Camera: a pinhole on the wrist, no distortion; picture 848 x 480 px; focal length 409.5 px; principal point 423.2 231.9 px. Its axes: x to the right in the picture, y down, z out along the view. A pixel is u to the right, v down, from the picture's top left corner.
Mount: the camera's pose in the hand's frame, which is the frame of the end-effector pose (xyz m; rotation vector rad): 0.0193 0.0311 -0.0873 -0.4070 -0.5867 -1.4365
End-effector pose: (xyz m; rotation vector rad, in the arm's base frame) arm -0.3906 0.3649 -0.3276 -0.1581 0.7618 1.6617
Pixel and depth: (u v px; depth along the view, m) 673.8 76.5 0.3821
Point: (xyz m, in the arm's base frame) -0.2953 0.4164 0.0437
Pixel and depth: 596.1 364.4 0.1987
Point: -0.4487 0.4812 -0.2250
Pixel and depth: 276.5 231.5 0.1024
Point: -0.5115 0.3479 -0.3041
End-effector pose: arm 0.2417 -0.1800 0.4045 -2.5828 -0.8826 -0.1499
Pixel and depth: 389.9 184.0 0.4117
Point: 0.3492 -0.3516 0.0875
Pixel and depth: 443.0 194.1 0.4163
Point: 0.3330 -0.3024 0.0698
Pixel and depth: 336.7 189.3 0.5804
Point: 0.4205 -0.4618 -0.0515
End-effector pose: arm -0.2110 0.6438 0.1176 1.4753 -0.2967 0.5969
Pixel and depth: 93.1 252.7 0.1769
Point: -0.3523 0.6715 0.3253
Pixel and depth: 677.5 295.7 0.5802
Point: -0.1251 0.0645 0.2788
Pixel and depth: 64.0 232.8 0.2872
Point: -0.4528 0.6435 0.4406
